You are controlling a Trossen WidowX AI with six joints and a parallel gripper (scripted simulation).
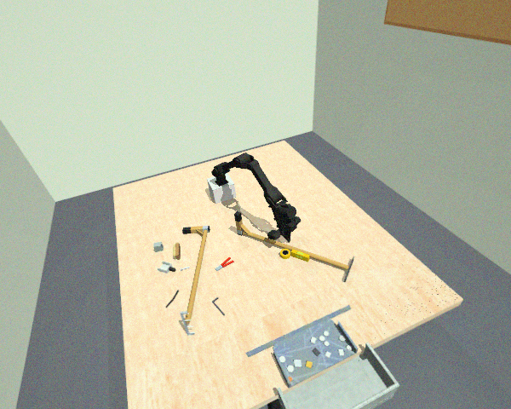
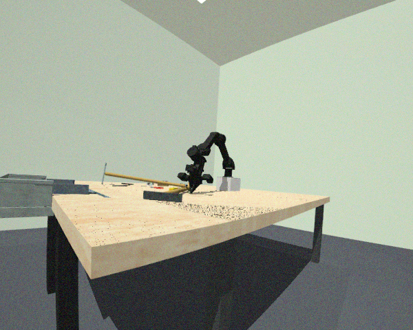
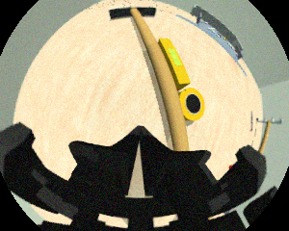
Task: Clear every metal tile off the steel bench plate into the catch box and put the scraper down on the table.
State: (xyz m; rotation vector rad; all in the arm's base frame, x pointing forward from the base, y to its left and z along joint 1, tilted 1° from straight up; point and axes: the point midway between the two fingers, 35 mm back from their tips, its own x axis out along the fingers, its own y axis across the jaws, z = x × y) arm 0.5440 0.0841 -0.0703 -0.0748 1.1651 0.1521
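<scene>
Right now my gripper tip is 7 cm to the left of the yellow tape roll and 5 cm short of it. From my gripper tip the other things lie so: yellow spirit level 11 cm ahead, 2 cm to the right, 2 cm above; then long scraper 6 cm above, 4 cm ahead, 3 cm to the right; then long wooden-handled tool 49 cm to the right, 12 cm behind, 3 cm above.
</scene>
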